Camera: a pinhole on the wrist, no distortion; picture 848 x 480 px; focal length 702.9 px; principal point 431.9 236.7 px. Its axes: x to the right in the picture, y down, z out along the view. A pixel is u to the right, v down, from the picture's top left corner.
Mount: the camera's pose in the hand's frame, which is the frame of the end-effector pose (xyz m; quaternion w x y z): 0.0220 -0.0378 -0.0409 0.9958 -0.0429 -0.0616 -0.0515
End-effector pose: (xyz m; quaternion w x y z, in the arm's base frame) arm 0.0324 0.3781 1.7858 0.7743 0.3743 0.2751 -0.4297
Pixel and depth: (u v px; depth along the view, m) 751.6 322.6 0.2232
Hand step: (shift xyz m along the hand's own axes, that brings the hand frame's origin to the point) 0.0988 -0.0002 0.1905
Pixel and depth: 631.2 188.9 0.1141
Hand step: 0.0396 -0.0382 0.0766
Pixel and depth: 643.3 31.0 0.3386
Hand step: 0.0718 -0.1148 0.3147
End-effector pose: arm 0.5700 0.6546 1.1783 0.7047 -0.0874 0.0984 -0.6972
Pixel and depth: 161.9 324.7 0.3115
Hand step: -0.1287 0.0411 0.2488
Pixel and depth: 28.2 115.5 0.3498
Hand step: -0.2242 -0.0459 0.2842
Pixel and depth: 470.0 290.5 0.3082
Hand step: 0.0046 0.0122 0.2641
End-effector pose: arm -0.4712 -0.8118 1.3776 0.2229 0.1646 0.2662 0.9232
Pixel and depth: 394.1 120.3 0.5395
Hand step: -0.0801 -0.0740 0.4959
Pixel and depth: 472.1 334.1 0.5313
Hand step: -0.0029 0.0810 0.4825
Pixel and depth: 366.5 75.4 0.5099
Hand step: -0.0978 -0.1023 0.4665
